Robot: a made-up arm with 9 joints.
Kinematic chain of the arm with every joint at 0, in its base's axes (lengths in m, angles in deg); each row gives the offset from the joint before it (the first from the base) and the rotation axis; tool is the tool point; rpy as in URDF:
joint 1: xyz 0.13 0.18 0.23 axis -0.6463 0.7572 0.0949
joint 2: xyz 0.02 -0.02 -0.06 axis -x
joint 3: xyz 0 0.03 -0.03 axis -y
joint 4: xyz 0 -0.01 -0.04 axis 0.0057 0.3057 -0.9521
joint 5: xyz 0 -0.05 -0.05 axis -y
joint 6: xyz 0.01 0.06 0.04 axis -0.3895 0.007 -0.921
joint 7: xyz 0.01 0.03 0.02 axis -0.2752 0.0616 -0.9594
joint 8: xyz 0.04 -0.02 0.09 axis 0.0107 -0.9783 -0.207
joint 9: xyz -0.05 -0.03 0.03 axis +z
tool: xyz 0.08 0.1 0.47 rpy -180 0 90
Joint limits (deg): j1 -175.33..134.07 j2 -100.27..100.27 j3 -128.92..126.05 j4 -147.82..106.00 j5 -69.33..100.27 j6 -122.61..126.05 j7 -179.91..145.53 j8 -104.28..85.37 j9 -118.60..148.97
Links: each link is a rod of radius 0.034 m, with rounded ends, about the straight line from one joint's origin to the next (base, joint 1, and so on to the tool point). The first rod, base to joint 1, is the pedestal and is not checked.
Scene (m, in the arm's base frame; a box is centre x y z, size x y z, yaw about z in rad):
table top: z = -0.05
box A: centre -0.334 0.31 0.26 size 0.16 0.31 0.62 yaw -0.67
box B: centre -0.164 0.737 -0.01 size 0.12 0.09 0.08 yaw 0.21
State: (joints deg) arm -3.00 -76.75 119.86 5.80 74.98 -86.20 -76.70 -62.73 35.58
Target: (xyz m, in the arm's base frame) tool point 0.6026 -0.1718 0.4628
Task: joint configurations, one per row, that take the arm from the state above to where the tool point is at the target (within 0.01 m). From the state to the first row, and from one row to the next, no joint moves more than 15 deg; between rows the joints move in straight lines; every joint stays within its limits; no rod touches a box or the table.
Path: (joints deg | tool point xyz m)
1: -4.70 -69.98 120.33 0.20 78.90 -82.01 -72.28 -72.75 24.04 | 0.6532 0.6201 0.0568
2: -6.40 -63.21 120.80 -5.40 82.81 -77.83 -67.86 -82.78 12.50 | 0.7477 0.4995 0.1224
3: -8.10 -56.44 121.27 -11.00 86.73 -73.64 -63.45 -92.80 0.96 | 0.7822 0.4004 0.2265
4: -9.79 -49.67 121.75 -16.60 90.65 -69.46 -59.03 -102.82 -10.59 | 0.7600 0.3440 0.3443
5: -10.45 -36.71 123.18 -25.54 93.86 -74.01 -69.14 -103.31 -4.13 | 0.7994 0.1482 0.2814
6: -11.10 -23.74 124.62 -34.48 97.06 -78.56 -79.25 -103.79 2.33 | 0.7427 -0.0500 0.3308
7: -11.75 -10.78 126.05 -43.43 100.27 -83.11 -89.36 -104.28 8.79 | 0.6026 -0.1718 0.4628

